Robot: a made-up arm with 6 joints.
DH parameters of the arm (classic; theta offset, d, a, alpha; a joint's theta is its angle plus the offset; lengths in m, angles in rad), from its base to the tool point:
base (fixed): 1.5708 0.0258 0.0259 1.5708
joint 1: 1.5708 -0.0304 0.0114 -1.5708
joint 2: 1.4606 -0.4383 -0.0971 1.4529
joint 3: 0 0.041 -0.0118 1.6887
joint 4: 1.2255 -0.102 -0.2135 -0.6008
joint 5: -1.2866 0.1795 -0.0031 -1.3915
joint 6: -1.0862 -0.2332 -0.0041 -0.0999
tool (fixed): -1.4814 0.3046 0 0
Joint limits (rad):
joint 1: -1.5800..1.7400
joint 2: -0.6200..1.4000
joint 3: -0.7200..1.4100
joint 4: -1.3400..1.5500
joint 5: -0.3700..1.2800
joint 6: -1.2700..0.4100
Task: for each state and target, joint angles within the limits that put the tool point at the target. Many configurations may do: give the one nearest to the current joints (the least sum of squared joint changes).
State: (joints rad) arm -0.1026 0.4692 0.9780 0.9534 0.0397 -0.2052
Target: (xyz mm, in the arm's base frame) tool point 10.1 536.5 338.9
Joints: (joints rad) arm 0.7177 -0.3776 1.4100 0.2856 0.2738 -0.5716
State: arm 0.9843 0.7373 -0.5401 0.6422 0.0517 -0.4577
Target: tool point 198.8 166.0 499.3
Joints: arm 1.1440 0.7916 -0.0531 0.3453 -0.0063 -0.6577
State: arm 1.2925 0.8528 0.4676 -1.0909 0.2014 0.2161
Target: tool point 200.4 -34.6 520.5
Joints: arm 1.2758 0.4728 -0.0072 -0.8571 0.2500 0.2810
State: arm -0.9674 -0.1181 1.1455 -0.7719 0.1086 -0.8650
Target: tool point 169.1 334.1 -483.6
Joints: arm -1.1752 -0.2967 0.8545 -1.1212 0.1366 -0.6942
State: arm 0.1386 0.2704 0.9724 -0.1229 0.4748 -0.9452
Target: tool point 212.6 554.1 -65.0
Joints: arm -0.0817 0.2061 0.3639 0.2301 0.4609 -0.7815
